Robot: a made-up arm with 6 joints. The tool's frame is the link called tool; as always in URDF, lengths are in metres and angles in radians. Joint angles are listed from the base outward.
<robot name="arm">
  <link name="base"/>
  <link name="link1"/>
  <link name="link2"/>
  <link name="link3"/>
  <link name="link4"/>
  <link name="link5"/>
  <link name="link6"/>
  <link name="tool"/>
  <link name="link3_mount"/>
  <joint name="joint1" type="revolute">
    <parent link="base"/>
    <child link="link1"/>
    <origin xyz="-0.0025 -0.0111 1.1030"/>
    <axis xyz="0 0 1"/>
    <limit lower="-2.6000" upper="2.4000"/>
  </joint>
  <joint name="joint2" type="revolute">
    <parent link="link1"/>
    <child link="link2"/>
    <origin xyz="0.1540 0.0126 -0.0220"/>
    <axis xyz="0 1 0"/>
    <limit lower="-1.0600" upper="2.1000"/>
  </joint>
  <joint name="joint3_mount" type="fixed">
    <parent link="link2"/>
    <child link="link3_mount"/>
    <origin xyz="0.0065 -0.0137 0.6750"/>
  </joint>
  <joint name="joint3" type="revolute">
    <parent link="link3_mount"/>
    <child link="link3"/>
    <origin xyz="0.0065 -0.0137 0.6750"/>
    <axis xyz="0 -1 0"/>
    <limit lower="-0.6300" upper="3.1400"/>
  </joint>
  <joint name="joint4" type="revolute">
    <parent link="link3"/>
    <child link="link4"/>
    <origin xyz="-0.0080 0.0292 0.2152"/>
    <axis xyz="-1 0 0"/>
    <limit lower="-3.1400" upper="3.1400"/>
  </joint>
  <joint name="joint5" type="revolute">
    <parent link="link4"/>
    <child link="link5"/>
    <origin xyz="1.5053 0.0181 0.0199"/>
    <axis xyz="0 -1 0"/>
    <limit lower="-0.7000" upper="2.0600"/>
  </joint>
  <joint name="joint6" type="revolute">
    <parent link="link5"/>
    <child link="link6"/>
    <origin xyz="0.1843 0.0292 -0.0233"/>
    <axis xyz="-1 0 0"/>
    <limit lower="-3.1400" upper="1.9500"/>
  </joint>
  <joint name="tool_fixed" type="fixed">
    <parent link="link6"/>
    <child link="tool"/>
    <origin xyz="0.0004 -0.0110 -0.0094" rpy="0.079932 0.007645 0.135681"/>
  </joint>
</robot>
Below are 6 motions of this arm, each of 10 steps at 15 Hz.
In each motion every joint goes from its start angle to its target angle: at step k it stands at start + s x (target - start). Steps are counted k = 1, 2, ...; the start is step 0. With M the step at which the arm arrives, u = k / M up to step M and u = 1 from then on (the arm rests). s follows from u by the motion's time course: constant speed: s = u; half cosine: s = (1 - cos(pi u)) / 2; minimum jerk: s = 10 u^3 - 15 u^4 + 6 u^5.
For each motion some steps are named. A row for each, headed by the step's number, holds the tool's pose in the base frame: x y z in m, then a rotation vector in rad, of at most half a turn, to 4 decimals.
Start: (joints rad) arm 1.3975 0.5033 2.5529 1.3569 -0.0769 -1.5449
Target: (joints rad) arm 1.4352 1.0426 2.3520 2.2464 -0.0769 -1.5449
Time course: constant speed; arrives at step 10
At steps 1, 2, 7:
1: 0.0171 0.0614 3.7017 1.4233 -1.5895 1.0943
2: 0.0500 0.2284 3.7157 1.3201 -1.5502 1.0537
7: 0.1918 1.0668 3.6147 0.7600 -1.3966 0.9029

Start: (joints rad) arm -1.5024 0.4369 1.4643 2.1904 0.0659 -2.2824
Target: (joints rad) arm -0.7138 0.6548 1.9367 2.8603 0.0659 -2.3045
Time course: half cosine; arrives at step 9
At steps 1, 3, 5, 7, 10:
1: 0.1154 -1.4715 3.8249 -0.6621 -0.7949 -1.1071
3: 0.3495 -1.3987 3.8354 -0.7244 -0.7970 -1.0164
5: 0.6622 -1.2102 3.8365 -0.8129 -0.8340 -0.8938
7: 0.8742 -0.9838 3.8218 -0.8765 -0.8950 -0.8064
10: 0.9389 -0.8832 3.8119 -0.8964 -0.9250 -0.7778

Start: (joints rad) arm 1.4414 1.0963 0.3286 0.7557 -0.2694 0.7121
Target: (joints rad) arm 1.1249 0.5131 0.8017 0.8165 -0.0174 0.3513
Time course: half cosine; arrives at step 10
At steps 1, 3, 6, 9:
1: 0.3616 2.6523 0.6902 -1.8914 -0.0968 1.6311
3: 0.5294 2.7271 1.0897 -1.6804 -0.2070 1.5116
6: 0.8826 2.5768 2.1371 -1.2019 -0.4946 1.2001
9: 0.9990 2.1932 2.8535 -0.9000 -0.7232 0.9714

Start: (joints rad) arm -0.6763 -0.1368 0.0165 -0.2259 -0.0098 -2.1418
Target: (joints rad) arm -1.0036 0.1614 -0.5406 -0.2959 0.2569 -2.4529
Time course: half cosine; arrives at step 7
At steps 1, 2, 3, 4, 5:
1: 1.3154 -1.0062 2.8300 2.2306 -1.0254 -0.0817
2: 1.3367 -1.1289 2.6451 2.2819 -1.0832 -0.1857
3: 1.3249 -1.2852 2.3688 2.3471 -1.1799 -0.3380
4: 1.2591 -1.4203 2.0581 2.4049 -1.3050 -0.5098
5: 1.1599 -1.5004 1.7830 2.4411 -1.4329 -0.6666

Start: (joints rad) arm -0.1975 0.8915 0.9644 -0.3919 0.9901 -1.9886
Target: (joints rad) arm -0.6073 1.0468 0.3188 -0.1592 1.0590 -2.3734
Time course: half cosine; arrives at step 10
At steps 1, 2, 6, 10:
1: 2.7551 -0.5808 2.3856 1.9882 -1.2074 0.9939
2: 2.7694 -0.6658 2.2830 1.9978 -1.1980 0.9381
6: 2.6175 -1.2888 1.4548 2.1097 -1.1598 0.4822
10: 2.3173 -1.5640 0.9673 2.2074 -1.1736 0.1878

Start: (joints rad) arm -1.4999 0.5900 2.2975 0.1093 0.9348 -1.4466
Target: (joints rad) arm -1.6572 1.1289 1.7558 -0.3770 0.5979 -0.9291
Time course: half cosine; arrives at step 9
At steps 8, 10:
8: -0.1798 -2.4991 2.9434 -0.1137 -1.6766 -0.4663
10: -0.1972 -2.5499 2.8854 -0.0853 -1.6730 -0.5101

